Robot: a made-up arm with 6 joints.
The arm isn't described. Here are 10 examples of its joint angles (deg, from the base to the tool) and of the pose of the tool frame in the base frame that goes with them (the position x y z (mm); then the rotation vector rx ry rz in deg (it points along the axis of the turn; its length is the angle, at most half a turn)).
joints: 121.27 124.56 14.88 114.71 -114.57 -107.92
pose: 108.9 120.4 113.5 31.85 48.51 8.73
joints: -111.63 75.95 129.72 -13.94 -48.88 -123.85
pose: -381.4 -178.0 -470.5 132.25 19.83 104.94
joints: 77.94 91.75 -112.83 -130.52 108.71 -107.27
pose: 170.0 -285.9 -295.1 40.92 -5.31 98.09
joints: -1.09 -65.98 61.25 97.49 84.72 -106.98
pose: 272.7 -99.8 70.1 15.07 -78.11 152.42
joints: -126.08 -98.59 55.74 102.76 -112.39 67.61
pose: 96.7 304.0 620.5 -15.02 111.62 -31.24
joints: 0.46 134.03 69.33 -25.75 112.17 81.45
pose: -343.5 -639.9 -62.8 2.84 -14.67 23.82
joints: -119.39 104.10 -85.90 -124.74 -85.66 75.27
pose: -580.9 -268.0 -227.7 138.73 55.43 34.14
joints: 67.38 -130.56 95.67 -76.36 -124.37 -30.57
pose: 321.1 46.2 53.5 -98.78 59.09 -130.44
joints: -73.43 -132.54 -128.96 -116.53 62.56 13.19
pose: 65.8 71.0 21.2 -59.22 5.45 -128.40
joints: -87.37 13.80 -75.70 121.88 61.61 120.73
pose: 237.5 -398.8 -202.3 -15.10 -47.95 69.89
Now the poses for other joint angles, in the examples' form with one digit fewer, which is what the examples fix.
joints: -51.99 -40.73 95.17 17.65 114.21 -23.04
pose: 412 193 -253 21.7 -140.4 33.4
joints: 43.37 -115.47 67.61 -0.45 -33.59 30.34
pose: -169 -355 147 92.2 13.0 75.5
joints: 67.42 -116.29 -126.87 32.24 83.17 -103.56
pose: 198 -157 752 41.2 67.2 64.5
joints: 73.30 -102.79 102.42 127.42 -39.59 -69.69
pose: 373 203 571 66.3 -46.3 -119.4
